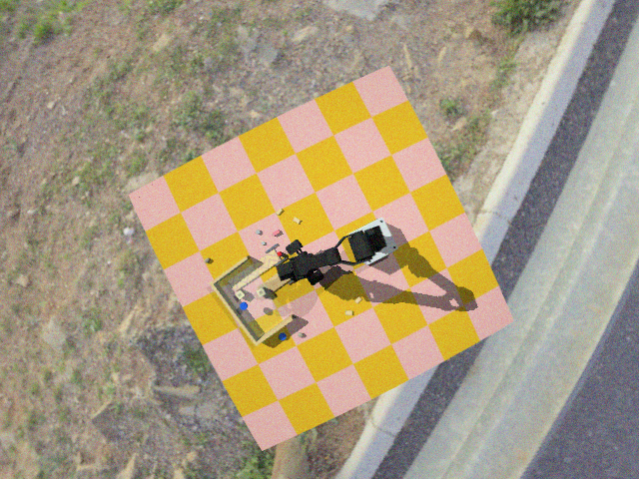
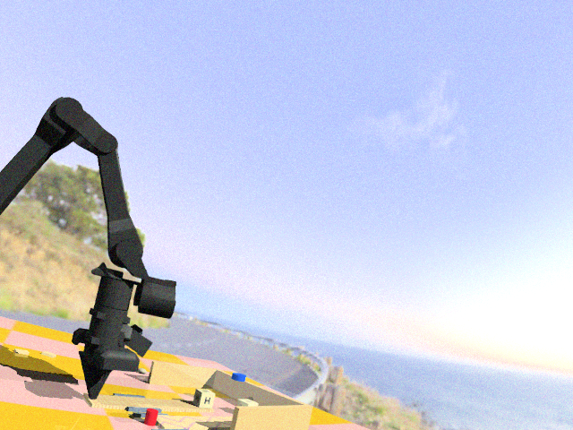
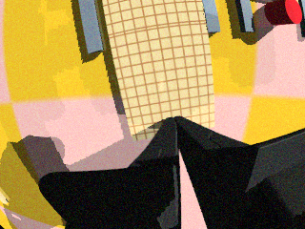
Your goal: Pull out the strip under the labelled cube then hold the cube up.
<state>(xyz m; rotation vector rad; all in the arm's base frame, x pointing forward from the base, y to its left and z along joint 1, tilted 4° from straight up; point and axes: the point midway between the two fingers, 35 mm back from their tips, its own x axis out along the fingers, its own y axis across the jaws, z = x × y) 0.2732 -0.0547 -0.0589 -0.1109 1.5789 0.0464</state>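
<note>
Now: the tan gridded strip 110 mm ahead of my gripper tip and 10 mm to the left of it. Also, from my gripper tip: pink block (50 mm ahead, 160 mm to the right); red cylinder (80 mm ahead, 80 mm to the right, 10 mm above).
</note>
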